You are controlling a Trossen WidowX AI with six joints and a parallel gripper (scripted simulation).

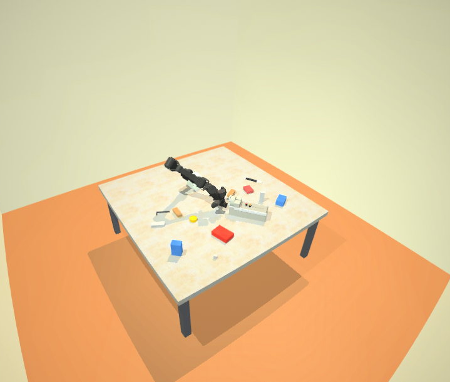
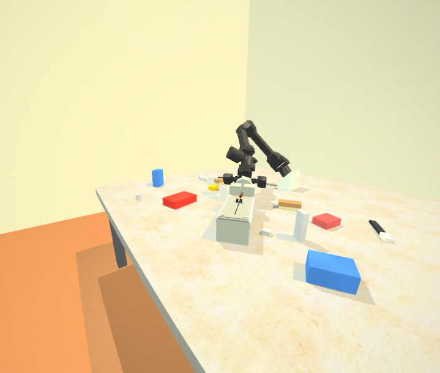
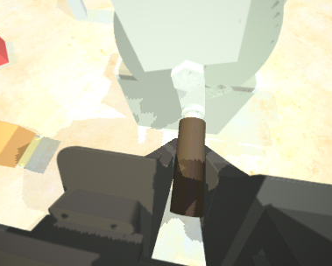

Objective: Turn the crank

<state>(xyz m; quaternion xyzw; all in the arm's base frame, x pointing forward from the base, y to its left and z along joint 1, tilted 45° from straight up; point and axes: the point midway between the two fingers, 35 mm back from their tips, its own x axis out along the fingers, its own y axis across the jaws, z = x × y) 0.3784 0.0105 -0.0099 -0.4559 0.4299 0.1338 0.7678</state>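
Now: gripper tip 40 mm below the crank. Also, from my gripper tip: brown crank handle 30 mm above, 20 mm behind, 10 mm to the right; red pointer 100 mm ahead, 90 mm to the left, 50 mm above; yellow disc 250 mm to the right, 40 mm behind, 20 mm below.
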